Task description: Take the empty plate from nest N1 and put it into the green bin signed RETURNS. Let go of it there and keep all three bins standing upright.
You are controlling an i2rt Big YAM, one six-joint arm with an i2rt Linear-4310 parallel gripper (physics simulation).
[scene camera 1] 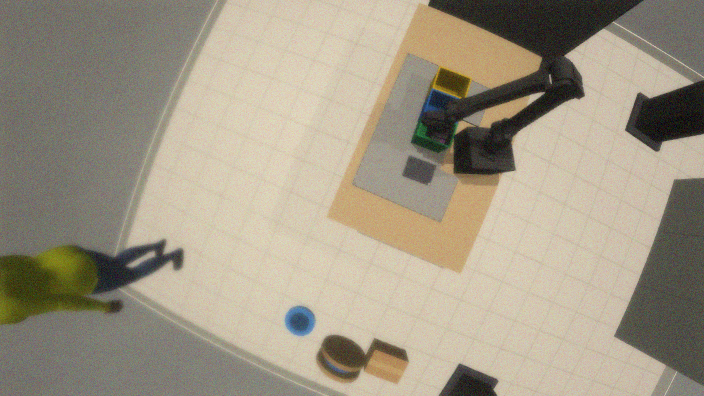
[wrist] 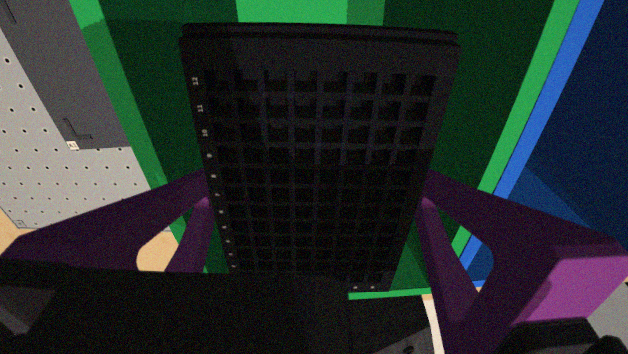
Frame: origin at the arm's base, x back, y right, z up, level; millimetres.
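Where they show: gripper, fingertip midpoint: (wrist: pixel 315 178); arm's base, origin of the base link: (scene camera 1: pixel 490 148).
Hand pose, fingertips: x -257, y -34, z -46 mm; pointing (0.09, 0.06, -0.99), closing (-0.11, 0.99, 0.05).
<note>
Things, the pixels of their top centre, and the offset from my fingertips. Level surfaces: height alone.
- empty plate, middle of its top: (wrist: pixel 316 216) (scene camera 1: pixel 440 131) dx +2, dy +0, dz +20 mm
- green bin, middle of its top: (wrist: pixel 330 180) (scene camera 1: pixel 437 129) dx -15, dy +3, dz +17 mm
- blue bin, middle of its top: (scene camera 1: pixel 445 105) dx -33, dy +133, dz +17 mm
- yellow bin, middle of its top: (scene camera 1: pixel 452 82) dx -49, dy +263, dz +17 mm
- dark grey flat block, middle of its top: (wrist: pixel 85 71) (scene camera 1: pixel 419 170) dx +22, dy -186, dz -148 mm
- grey perforated board, its level: dz -162 mm
The empty plate (wrist: pixel 320 160), black with a grid of open wells, lies between the two purple fingers of my gripper (wrist: pixel 315 178) (scene camera 1: pixel 440 134). The gripper is shut on its long sides. In both views, the plate and fingers are over the mouth of the green bin (scene camera 1: pixel 429 145) (wrist: pixel 520 105). How far the plate is above or inside the rim is hard to tell; its near end overlaps the near rim in the wrist view. The green bin stands upright, and its sign cannot be read. Nest N1's label cannot be read.
The blue bin (scene camera 1: pixel 425 110) (wrist: pixel 570 55) touches the green bin's side. The yellow bin (scene camera 1: pixel 454 73) stands beyond it; both are upright. A dark grey flat block (scene camera 1: pixel 420 170) (wrist: pixel 65 90) lies on the grey perforated board (scene camera 1: pixel 380 170) (wrist: pixel 40 160) beside the green bin.
</note>
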